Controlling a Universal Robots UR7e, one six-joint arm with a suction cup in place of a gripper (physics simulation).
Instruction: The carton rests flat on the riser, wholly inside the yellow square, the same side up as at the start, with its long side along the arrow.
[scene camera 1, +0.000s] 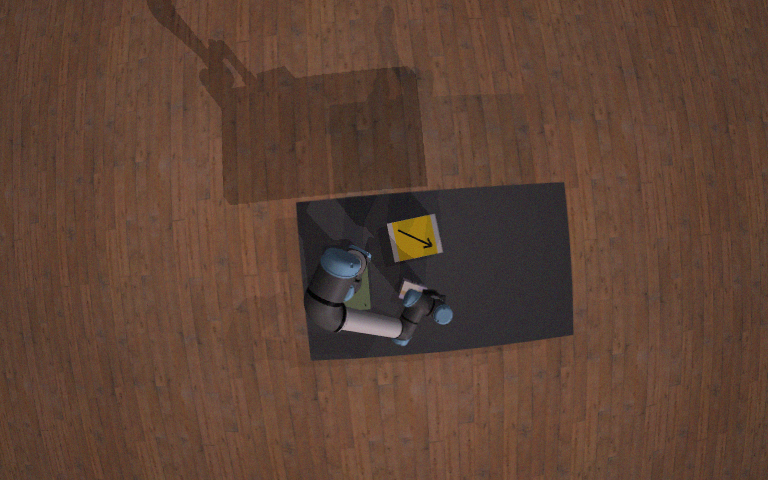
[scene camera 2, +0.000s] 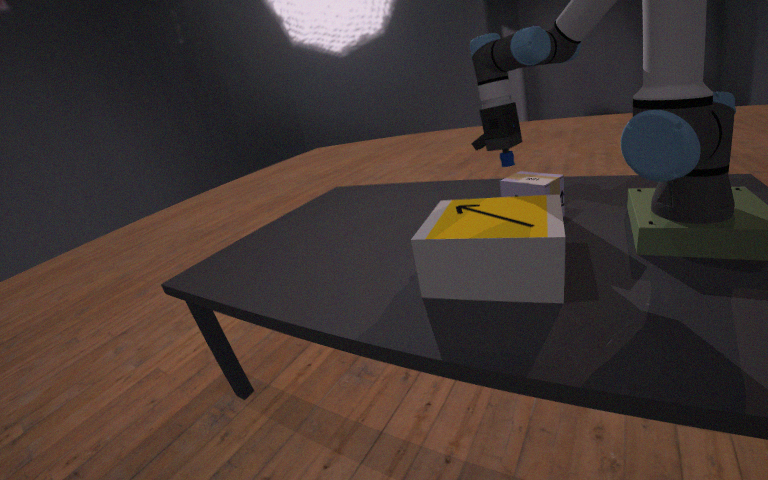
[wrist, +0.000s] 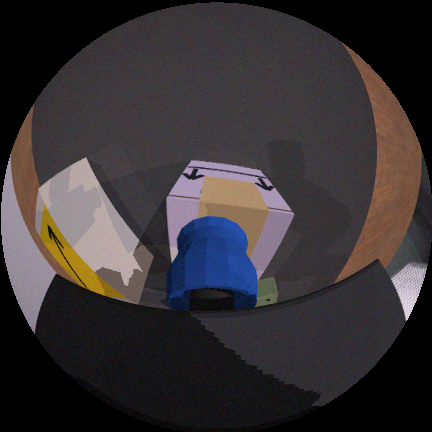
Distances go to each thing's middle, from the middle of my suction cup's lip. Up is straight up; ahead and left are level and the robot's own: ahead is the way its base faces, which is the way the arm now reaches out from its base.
Labels:
I see the carton (scene camera 2: 521, 183) 60 mm behind my suction cup and 100 mm below it. Also, from my suction cup: riser (scene camera 2: 512, 249) (80 mm behind, 280 mm to the left, 90 mm below).

